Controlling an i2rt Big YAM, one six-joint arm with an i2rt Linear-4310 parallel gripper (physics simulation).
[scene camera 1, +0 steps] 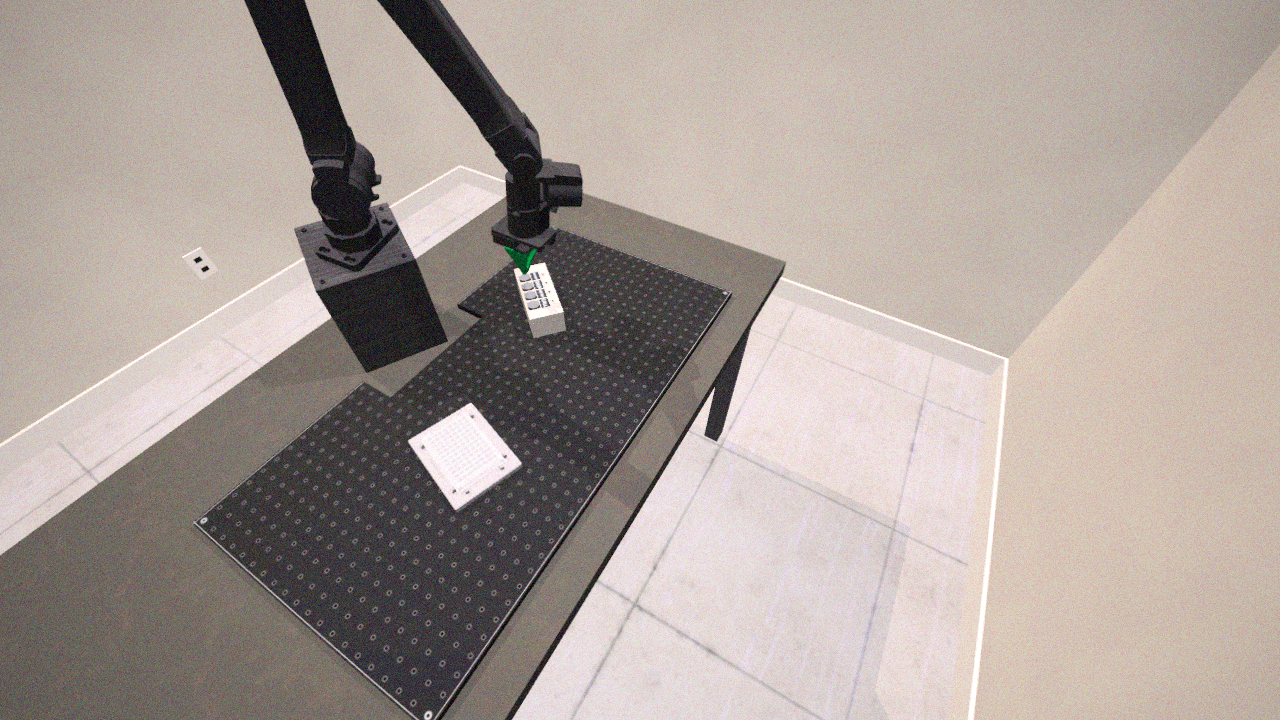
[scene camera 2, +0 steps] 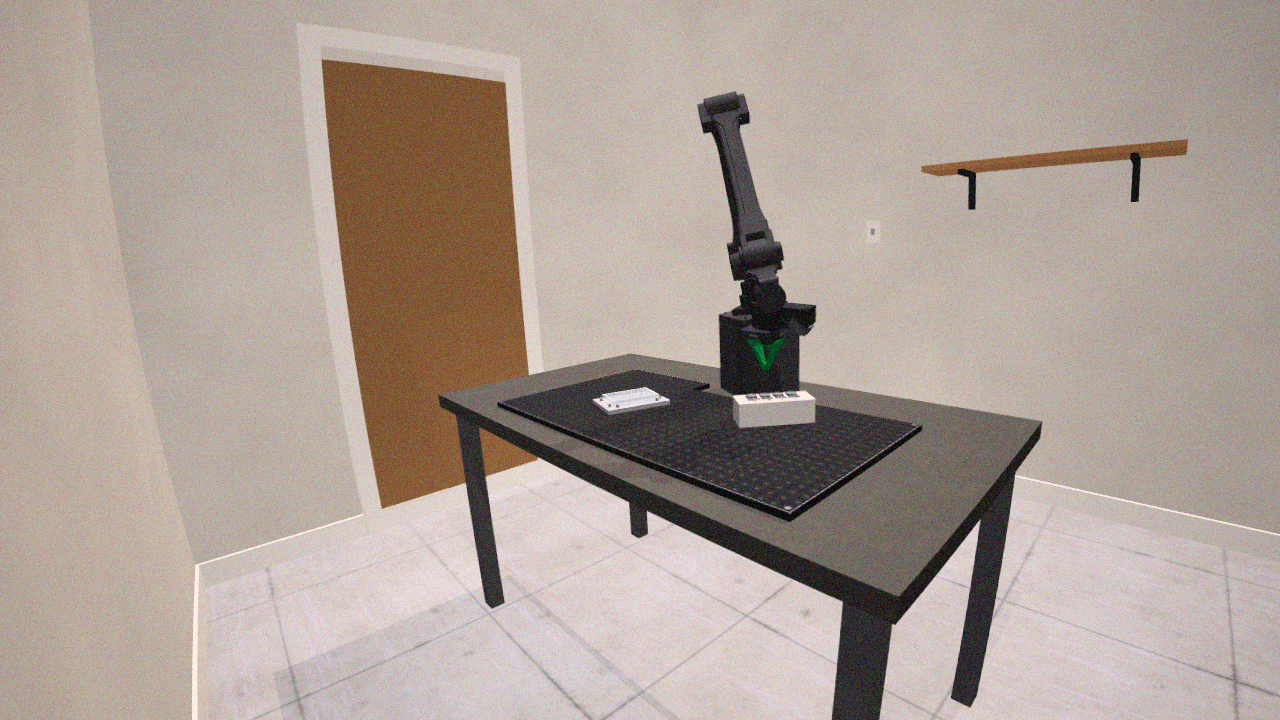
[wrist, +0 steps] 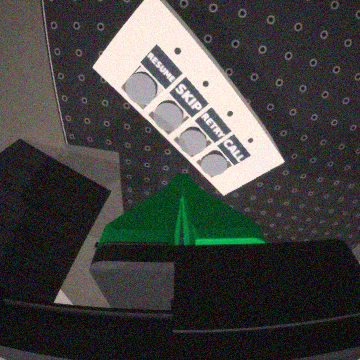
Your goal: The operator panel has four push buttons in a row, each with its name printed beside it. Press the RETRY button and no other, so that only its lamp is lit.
Labels:
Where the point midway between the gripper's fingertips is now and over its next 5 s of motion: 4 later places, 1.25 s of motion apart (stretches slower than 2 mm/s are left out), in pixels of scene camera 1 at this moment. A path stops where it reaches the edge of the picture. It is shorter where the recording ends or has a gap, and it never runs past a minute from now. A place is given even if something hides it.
The gripper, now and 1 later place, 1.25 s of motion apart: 525,272; 533,256

